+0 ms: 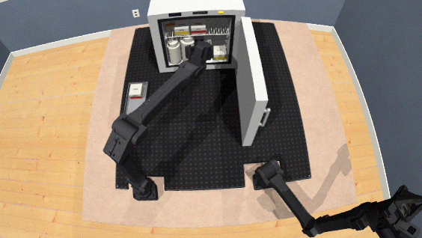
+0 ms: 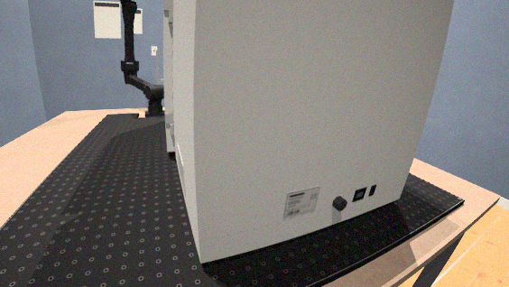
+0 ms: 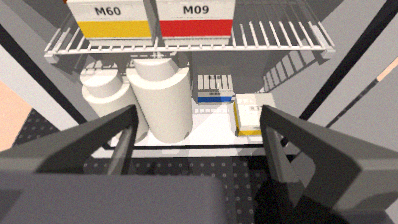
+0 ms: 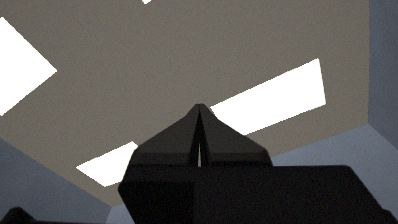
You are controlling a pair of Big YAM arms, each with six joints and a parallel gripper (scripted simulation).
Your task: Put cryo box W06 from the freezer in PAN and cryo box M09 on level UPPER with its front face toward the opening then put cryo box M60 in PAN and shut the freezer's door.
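Observation:
Right now my left hand is 160 mm short of the whitish cryo box, 10 mm to the left of it and 10 mm above it. From my left hand the other things lie so: transfer pan (100 mm behind, 390 mm to the left, 330 mm below); then freezer door (160 mm behind, 230 mm to the right, 70 mm below).

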